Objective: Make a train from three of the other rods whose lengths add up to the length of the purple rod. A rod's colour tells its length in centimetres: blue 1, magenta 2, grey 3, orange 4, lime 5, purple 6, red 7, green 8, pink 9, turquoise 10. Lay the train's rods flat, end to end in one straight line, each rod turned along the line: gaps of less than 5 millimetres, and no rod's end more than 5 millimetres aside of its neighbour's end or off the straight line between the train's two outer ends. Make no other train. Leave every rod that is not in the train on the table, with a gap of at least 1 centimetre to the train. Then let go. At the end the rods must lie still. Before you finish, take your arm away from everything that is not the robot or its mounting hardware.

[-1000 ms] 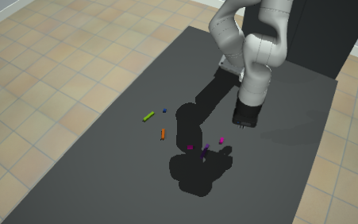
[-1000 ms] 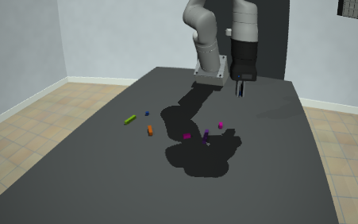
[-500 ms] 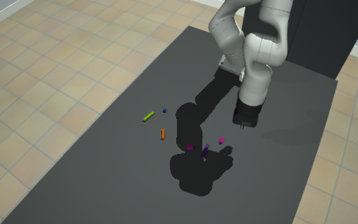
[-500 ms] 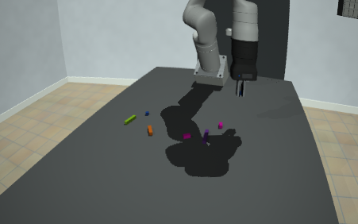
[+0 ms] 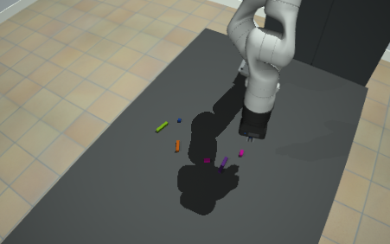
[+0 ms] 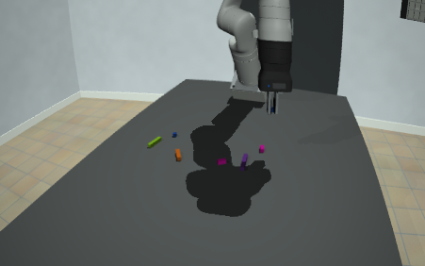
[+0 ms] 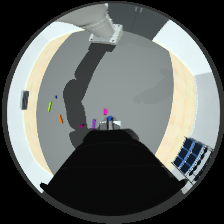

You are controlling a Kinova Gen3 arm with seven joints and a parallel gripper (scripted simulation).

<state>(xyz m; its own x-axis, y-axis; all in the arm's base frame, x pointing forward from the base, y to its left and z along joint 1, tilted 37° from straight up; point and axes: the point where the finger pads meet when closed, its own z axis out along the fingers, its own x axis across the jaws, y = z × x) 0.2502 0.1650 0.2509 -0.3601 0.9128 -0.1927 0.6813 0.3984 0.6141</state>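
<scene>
The lime rod lies 30 cm to the right of my hand, 13 cm below it and 9 cm ahead of it. Also, from my hand: orange rod: 20 cm to the right, 13 cm below, 11 cm ahead; purple rod: 13 cm below, 7 cm ahead, 4 cm to the right.
</scene>
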